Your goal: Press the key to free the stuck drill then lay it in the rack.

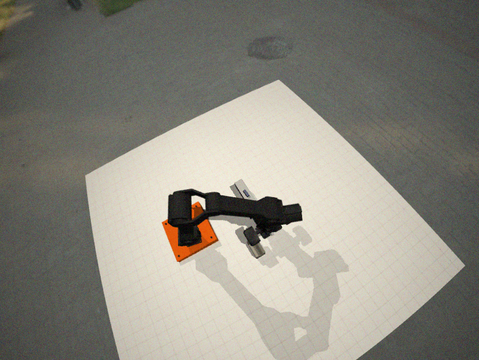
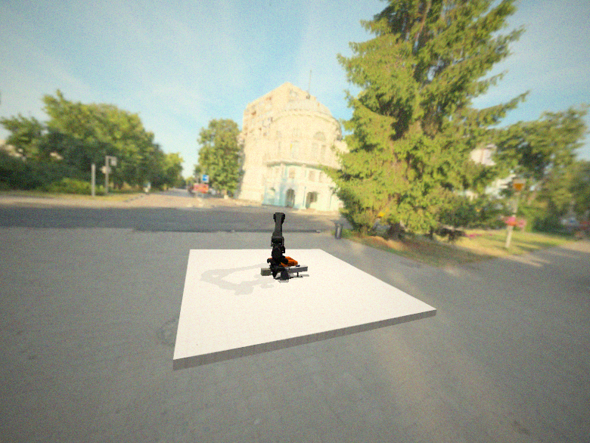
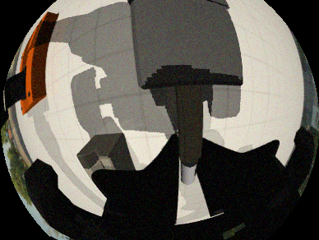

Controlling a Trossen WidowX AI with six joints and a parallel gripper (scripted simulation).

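My gripper tip is 1 cm past the olive drill, 4 cm to the right of it and 4 cm below it. Also, from my gripper tip: long grey block (3 cm behind, 13 cm to the left, 4 cm above); then grey grooved rack (7 cm behind, 4 cm to the right, 1 cm above); then thin upright pin (4 cm behind, 16 cm to the left, 4 cm above).
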